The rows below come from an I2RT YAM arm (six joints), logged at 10 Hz.
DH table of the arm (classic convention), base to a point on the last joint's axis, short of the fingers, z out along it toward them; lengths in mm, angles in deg. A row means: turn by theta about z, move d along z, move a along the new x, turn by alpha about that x. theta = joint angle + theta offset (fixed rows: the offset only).
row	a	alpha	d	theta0
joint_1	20	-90	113.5	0
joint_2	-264	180	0	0
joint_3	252.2	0	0	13.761
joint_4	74	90	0	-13.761
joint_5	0	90	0	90
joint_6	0	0	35.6	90
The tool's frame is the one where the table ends.
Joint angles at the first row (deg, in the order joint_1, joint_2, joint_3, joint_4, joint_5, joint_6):
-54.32, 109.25, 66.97, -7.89, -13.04, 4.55
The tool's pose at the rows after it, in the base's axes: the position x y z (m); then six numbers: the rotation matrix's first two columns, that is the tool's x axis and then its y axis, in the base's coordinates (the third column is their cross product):
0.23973 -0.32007 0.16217 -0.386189 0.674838 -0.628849 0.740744 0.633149 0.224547
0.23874 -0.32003 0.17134 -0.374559 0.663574 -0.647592 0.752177 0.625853 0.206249
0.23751 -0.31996 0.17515 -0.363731 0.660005 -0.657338 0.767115 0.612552 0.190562
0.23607 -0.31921 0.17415 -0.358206 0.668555 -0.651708 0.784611 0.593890 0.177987
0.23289 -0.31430 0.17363 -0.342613 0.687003 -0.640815 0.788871 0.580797 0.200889
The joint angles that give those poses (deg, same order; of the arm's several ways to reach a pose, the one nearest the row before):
-54.32, 109.16, 67.58, -8.25, -13.02, 4.71
-54.31, 107.87, 67.78, -8.39, -11.61, 4.86
-54.31, 107.21, 67.64, -8.22, -10.10, 5.22
-54.28, 107.05, 67.36, -8.52, -8.60, 5.77
-54.29, 106.03, 65.98, -8.59, -9.17, 7.14

